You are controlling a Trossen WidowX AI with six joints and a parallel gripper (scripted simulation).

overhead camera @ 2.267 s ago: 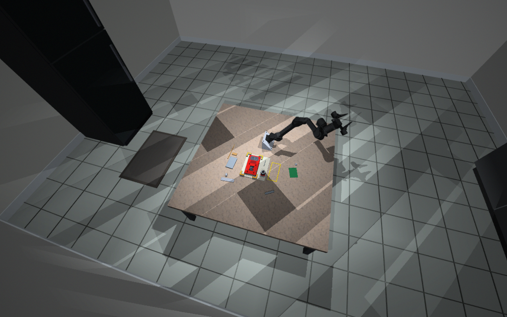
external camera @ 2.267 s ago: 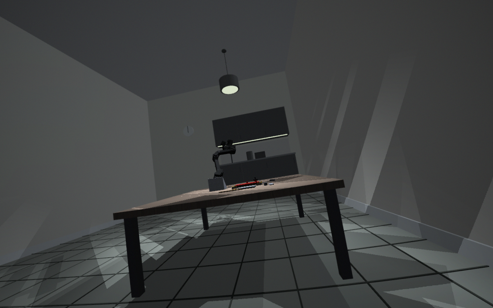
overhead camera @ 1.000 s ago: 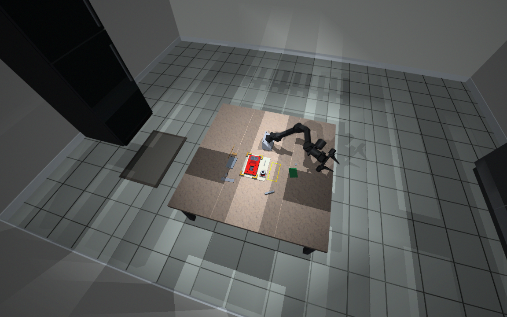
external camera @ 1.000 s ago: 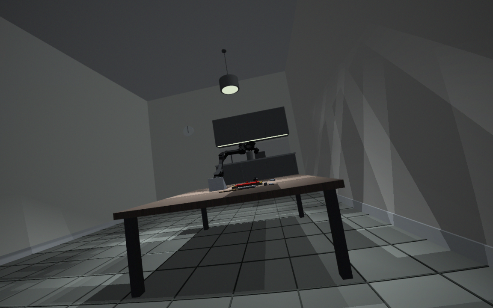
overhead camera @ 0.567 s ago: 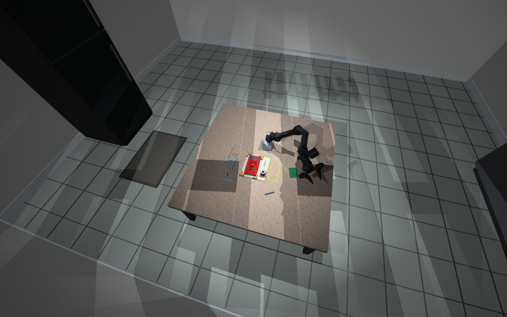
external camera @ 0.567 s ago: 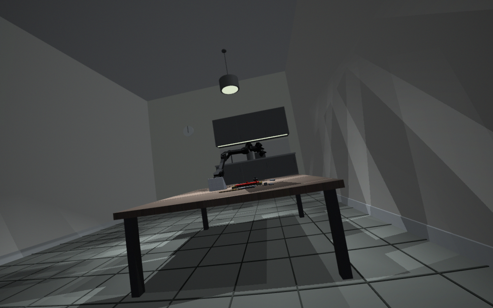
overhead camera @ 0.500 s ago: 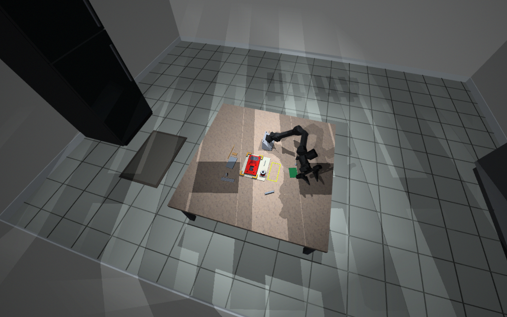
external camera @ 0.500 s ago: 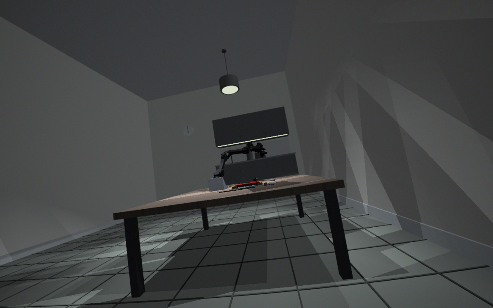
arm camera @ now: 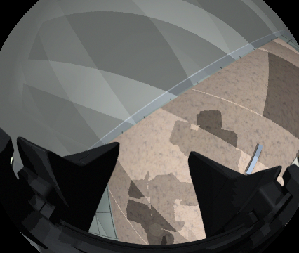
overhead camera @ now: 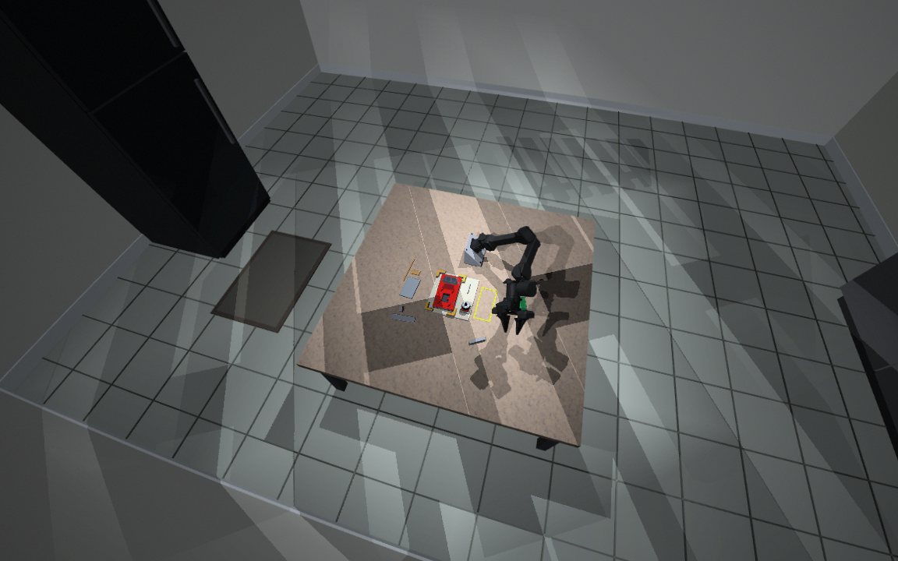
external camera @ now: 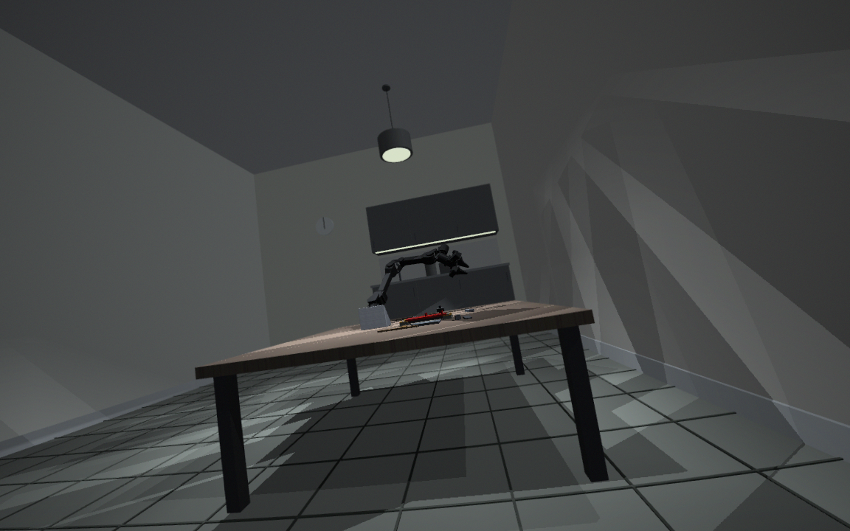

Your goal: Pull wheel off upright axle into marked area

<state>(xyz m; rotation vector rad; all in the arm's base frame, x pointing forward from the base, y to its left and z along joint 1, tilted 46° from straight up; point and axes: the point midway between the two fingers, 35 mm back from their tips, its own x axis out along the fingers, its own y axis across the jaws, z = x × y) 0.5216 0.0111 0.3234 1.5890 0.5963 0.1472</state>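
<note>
Right now the dark wheel is 20 cm behind my gripper tip, 22 cm to the right of it and 20 cm below it. Round my gripper tip: grey bar: 4 cm behind, 13 cm to the right, 23 cm below; green tile: 28 cm behind, 4 cm to the left, 24 cm below.
</note>
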